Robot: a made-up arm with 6 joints.
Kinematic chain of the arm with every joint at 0, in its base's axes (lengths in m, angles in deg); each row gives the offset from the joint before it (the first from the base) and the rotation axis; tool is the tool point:
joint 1: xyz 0 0 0.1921 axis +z
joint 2: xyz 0 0 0 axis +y
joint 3: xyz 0 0 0.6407 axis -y
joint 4: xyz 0 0 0 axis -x
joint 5: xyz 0.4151 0 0 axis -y
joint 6: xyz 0 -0.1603 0 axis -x
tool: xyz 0 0 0
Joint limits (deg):
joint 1: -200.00..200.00
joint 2: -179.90..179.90
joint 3: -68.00..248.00
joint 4: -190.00..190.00
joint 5: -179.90..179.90
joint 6: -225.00..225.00
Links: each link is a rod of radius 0.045 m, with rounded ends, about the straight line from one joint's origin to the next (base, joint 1, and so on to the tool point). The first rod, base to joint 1, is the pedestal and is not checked.
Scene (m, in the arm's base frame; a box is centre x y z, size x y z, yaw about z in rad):
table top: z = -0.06
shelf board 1: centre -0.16 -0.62 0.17 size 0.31 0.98 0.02 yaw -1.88
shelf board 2: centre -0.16 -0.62 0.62 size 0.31 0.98 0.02 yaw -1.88
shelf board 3: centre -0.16 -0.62 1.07 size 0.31 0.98 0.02 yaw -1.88
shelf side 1: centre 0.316 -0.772 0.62 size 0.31 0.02 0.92 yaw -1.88
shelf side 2: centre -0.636 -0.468 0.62 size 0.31 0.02 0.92 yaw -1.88
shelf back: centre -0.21 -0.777 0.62 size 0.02 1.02 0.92 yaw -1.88
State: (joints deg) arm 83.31 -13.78 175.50 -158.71 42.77 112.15
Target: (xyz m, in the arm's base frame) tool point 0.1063 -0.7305 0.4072
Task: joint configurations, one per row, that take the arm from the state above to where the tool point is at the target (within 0.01 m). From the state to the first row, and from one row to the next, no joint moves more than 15 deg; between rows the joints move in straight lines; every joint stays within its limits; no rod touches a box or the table.
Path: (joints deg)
1: 89.49 -6.76 190.00 -156.24 43.17 116.82
2: 95.67 0.27 204.50 -153.76 43.57 121.50
3: 101.85 7.29 219.00 -151.29 43.97 126.17
4: 108.03 14.31 233.50 -148.81 44.38 130.84
5: 114.21 21.34 248.00 -146.34 44.78 135.52
6: 112.29 11.35 238.73 -155.68 44.81 123.44
7: 110.36 1.35 229.46 -165.02 44.84 111.36
8: 108.43 -8.64 220.19 -174.36 44.88 99.29
9: 106.51 -18.63 210.92 -183.70 44.91 87.21
10: 108.32 -29.18 199.93 -172.44 43.84 99.68
11: 110.14 -39.73 188.95 -161.18 42.77 112.15

